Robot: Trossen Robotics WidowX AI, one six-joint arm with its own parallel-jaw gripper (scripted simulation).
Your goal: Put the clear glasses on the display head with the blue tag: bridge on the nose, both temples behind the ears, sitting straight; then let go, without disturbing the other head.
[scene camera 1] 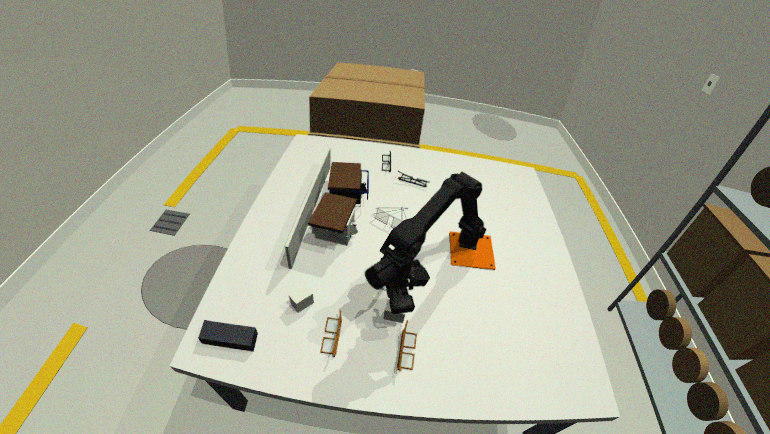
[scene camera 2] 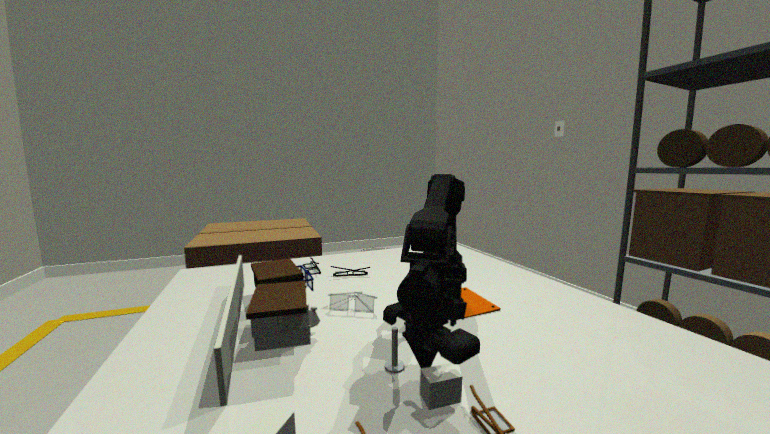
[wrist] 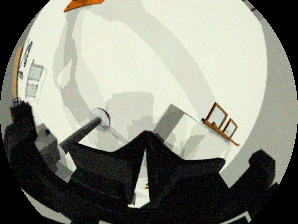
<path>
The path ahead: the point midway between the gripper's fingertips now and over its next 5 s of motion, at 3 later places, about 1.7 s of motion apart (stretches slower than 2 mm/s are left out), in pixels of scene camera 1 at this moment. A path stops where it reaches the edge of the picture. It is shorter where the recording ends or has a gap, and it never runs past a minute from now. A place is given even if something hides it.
My gripper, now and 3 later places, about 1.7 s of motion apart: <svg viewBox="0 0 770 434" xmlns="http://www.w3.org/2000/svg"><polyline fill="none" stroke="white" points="393,299 392,282 388,219 400,216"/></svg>
</path>
